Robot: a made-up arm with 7 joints.
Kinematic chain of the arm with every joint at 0, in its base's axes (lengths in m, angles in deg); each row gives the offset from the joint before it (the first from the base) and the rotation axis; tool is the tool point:
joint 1: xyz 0 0 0.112 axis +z
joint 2: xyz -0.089 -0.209 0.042 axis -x
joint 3: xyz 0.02 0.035 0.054 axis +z
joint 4: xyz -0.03 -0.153 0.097 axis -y
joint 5: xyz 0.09 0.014 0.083 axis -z
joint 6: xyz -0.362 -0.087 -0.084 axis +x
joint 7: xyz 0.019 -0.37 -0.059 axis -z
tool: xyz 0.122 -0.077 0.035
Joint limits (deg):
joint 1: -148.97..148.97
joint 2: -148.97..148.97
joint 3: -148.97..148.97
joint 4: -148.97..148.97
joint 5: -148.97..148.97
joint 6: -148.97..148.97
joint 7: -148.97..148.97
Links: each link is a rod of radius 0.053 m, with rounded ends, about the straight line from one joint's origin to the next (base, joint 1, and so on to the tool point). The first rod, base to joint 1, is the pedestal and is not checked.
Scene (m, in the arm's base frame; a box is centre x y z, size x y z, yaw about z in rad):
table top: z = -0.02
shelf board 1: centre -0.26 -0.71 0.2 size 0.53 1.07 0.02 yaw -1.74
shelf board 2: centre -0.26 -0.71 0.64 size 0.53 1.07 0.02 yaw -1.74
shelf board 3: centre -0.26 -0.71 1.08 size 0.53 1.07 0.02 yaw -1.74
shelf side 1: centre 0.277 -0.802 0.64 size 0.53 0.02 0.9 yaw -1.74
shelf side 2: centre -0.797 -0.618 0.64 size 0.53 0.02 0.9 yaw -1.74
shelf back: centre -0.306 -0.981 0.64 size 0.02 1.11 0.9 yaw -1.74
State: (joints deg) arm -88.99 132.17 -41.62 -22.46 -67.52 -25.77 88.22
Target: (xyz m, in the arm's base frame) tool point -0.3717 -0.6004 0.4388
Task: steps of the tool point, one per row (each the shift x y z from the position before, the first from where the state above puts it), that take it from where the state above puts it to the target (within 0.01 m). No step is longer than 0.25 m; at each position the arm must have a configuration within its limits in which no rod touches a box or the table.
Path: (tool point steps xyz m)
1: -0.0240 -0.2190 0.0244
2: -0.1013 -0.1857 -0.0039
3: -0.1553 -0.1258 -0.0302
4: -0.1781 -0.0515 -0.0515
5: -0.1685 0.0211 -0.0666
6: -0.1338 0.0794 -0.0747
7: -0.0473 -0.0505 0.0263
8: -0.0352 -0.0625 0.0134
9: -0.0170 -0.0738 -0.0001
10: 0.0061 -0.0811 -0.0137
11: 0.0336 -0.0824 -0.0259

